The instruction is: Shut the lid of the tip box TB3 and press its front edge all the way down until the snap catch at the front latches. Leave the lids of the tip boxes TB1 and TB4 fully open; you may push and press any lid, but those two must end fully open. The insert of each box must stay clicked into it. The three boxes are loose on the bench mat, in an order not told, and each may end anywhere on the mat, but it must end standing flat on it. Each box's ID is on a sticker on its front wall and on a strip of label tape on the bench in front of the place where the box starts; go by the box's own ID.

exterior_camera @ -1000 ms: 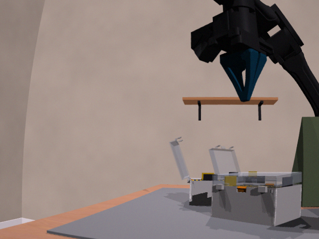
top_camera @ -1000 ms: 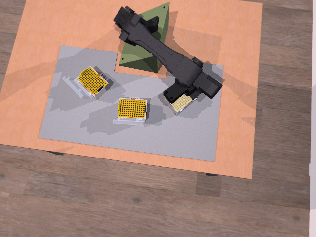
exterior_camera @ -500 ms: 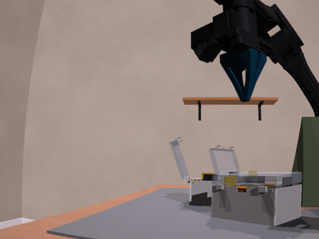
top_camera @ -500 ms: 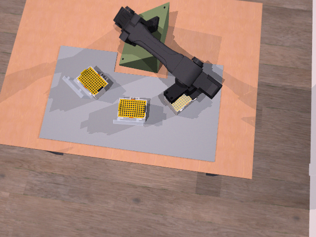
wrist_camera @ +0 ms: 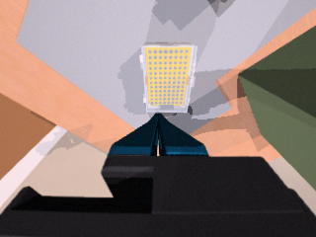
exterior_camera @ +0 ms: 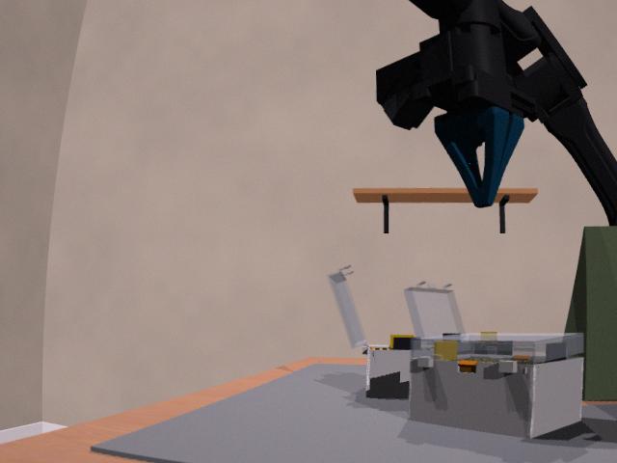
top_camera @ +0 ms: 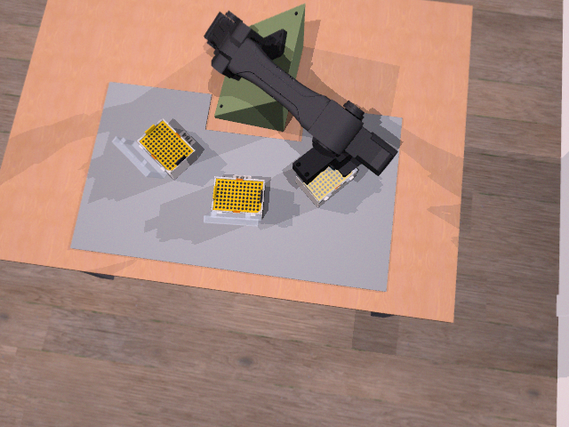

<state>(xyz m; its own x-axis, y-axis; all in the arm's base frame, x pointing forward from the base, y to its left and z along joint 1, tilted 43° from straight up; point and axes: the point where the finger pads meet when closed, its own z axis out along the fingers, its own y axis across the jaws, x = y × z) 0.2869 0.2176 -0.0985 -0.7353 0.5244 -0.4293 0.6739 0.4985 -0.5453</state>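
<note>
The box insert is 10 mm behind my hand, 10 mm to the right of it and 130 mm below it. The rest, counted from my hand: tip box 10 mm behind, 10 mm to the right, 140 mm below.
</note>
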